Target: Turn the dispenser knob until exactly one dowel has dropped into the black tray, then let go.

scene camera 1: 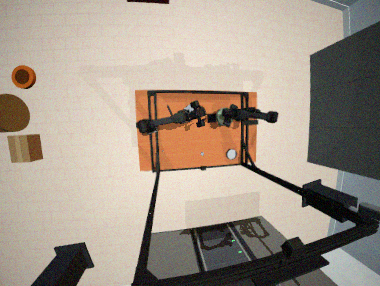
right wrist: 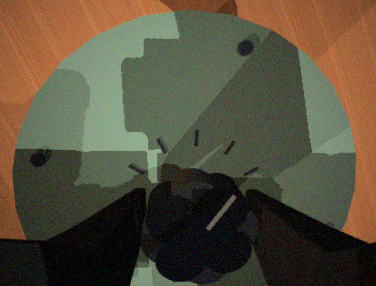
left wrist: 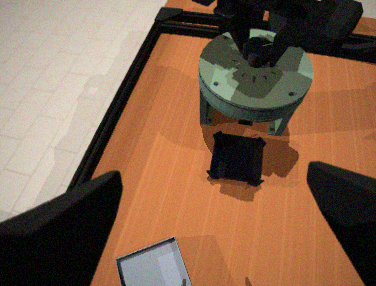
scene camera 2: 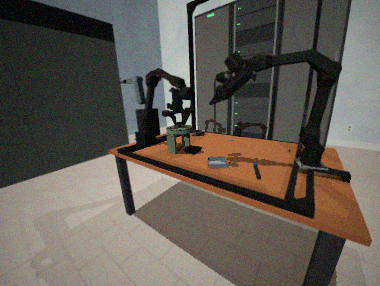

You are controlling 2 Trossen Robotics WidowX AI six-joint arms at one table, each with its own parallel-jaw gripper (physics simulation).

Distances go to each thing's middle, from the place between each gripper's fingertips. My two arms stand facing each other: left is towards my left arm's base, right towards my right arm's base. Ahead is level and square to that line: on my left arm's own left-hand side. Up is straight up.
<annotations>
The dark lobed knob [right wrist: 197,221] lies right at my right hand. Also, from my right hand: grey tray [left wrist: 165,255] (120 mm ahead, 290 mm to the left, 140 mm below).
My left gripper is now 5 cm past the dark lobed knob, 23 cm to the left of it and 14 cm above it. From my left hand the other things lie so: grey tray (6 cm ahead, 5 cm to the left, 27 cm below).
</annotations>
